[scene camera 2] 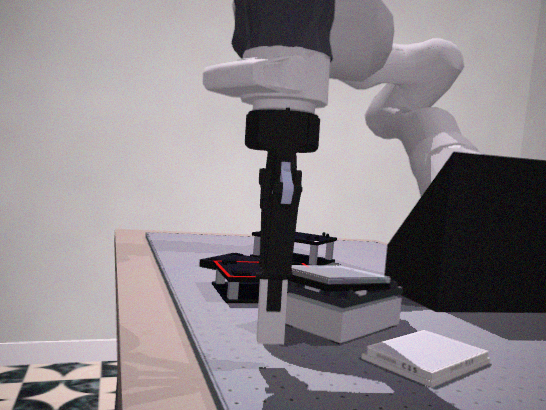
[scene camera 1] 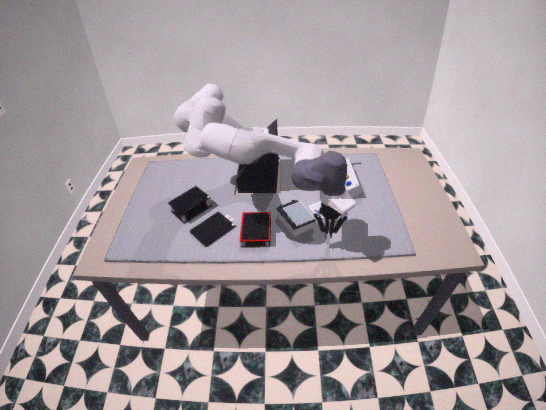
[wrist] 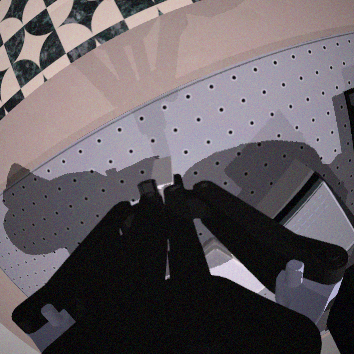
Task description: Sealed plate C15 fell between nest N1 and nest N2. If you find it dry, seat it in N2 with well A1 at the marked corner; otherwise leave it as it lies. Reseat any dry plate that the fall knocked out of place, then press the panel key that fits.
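Plate C15 [scene camera 1: 314,207] [scene camera 2: 425,352] [wrist: 239,274] is a pale square plate lying flat on the mat, its label readable in scene camera 2. My gripper [scene camera 1: 328,234] [scene camera 2: 271,327] [wrist: 165,170] is shut and empty, low over the mat, nearer the front edge than C15 and right of the white nest. That nest [scene camera 1: 297,229] [scene camera 2: 345,317] [wrist: 290,192] has a black top and bears a clear-lidded plate [scene camera 1: 299,212] [scene camera 2: 340,273] [wrist: 320,215]. The key panel [scene camera 1: 354,181] shows blue and yellow keys; the arm hides part of it. Nest labels and moisture in C15 are not readable.
A red-rimmed black stand [scene camera 1: 255,227] [scene camera 2: 240,270] is left of the white nest. A flat black plate [scene camera 1: 212,230] and a raised black stand [scene camera 1: 190,202] [scene camera 2: 310,239] are farther left. A large black block [scene camera 1: 258,176] [scene camera 2: 475,240] rises behind them.
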